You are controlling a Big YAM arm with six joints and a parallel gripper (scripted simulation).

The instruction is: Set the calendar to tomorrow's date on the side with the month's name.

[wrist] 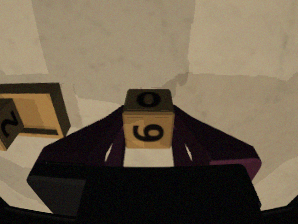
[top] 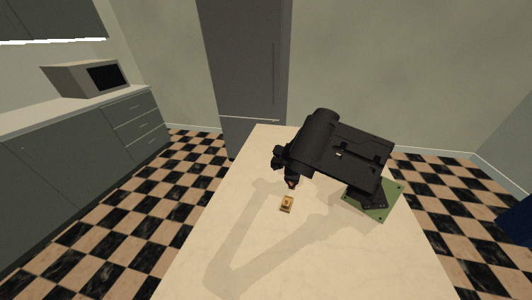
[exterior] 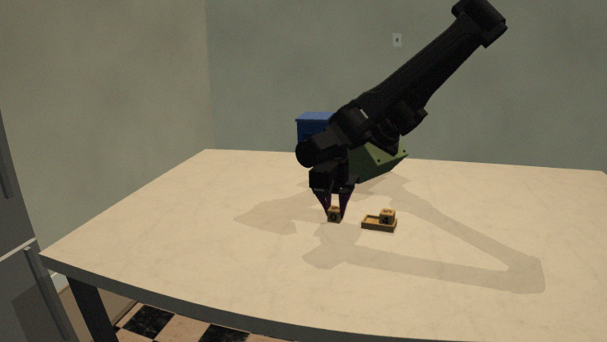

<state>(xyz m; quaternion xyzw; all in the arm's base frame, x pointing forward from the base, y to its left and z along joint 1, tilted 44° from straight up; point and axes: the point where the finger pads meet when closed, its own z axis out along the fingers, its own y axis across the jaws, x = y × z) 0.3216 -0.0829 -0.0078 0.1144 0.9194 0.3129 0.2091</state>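
The cube lies right at my hand. Round my hand: wooden tray (1 cm ahead, 11 cm to the left, 1 cm below).
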